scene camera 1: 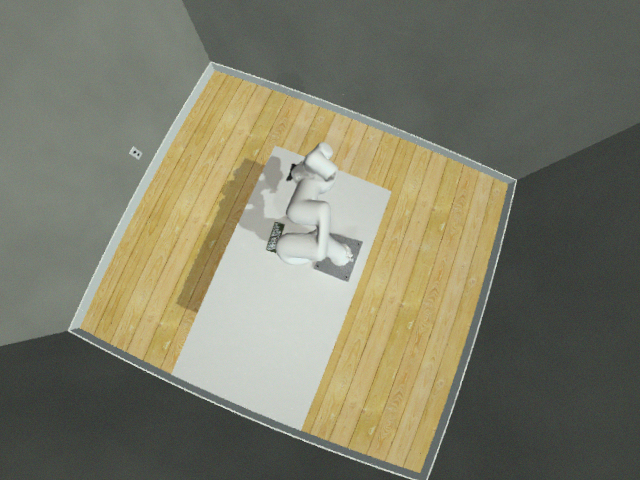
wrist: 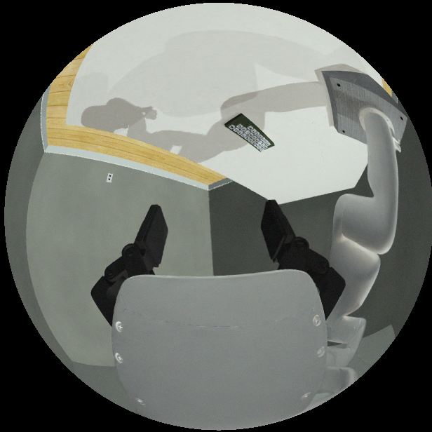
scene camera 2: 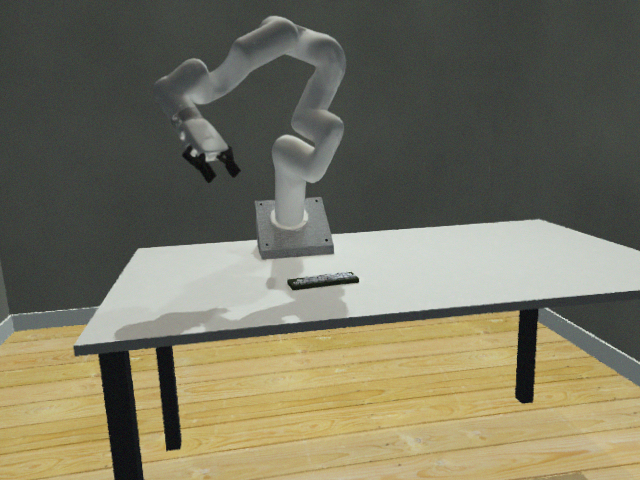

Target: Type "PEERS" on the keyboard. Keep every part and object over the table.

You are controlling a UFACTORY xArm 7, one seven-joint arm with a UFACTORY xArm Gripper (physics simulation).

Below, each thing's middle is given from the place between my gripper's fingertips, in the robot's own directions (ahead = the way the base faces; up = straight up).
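My hand is 28 cm above the keyboard [scene camera 2: 307,282] at the moment, and it is also 24 cm to the right of the keyboard and 4 cm short of it.
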